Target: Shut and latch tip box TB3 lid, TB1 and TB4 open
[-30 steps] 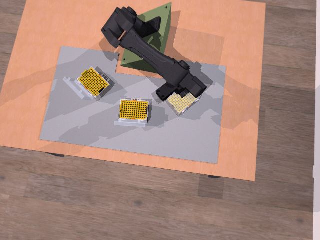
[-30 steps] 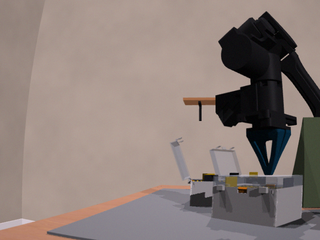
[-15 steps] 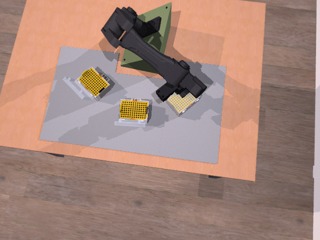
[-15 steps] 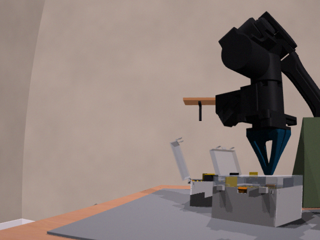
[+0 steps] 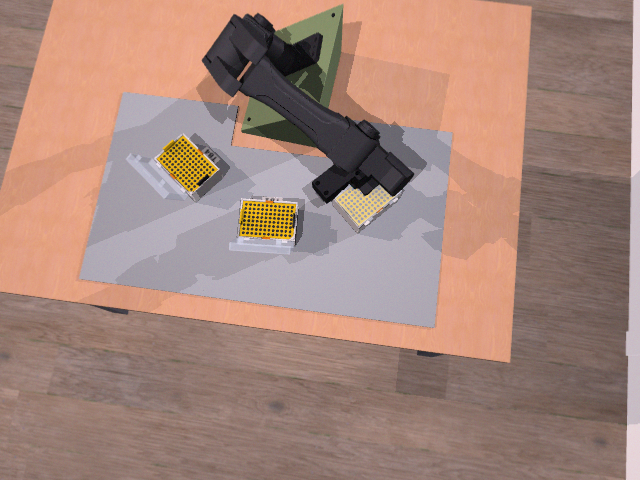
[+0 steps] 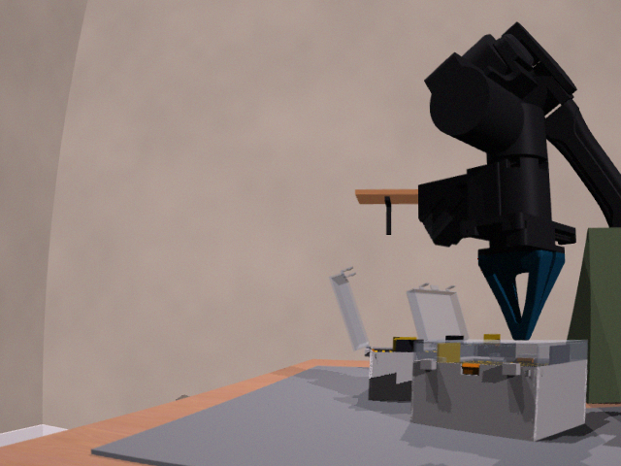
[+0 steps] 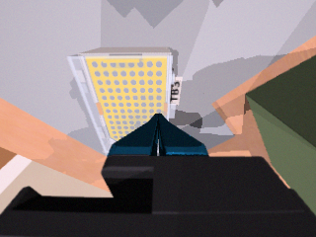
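My gripper is now 2 cm short of the box insert, 2 cm to the right of it and 2 cm above it. Round my hand: tip box: 2 cm ahead, 2 cm to the left, 4 cm below.
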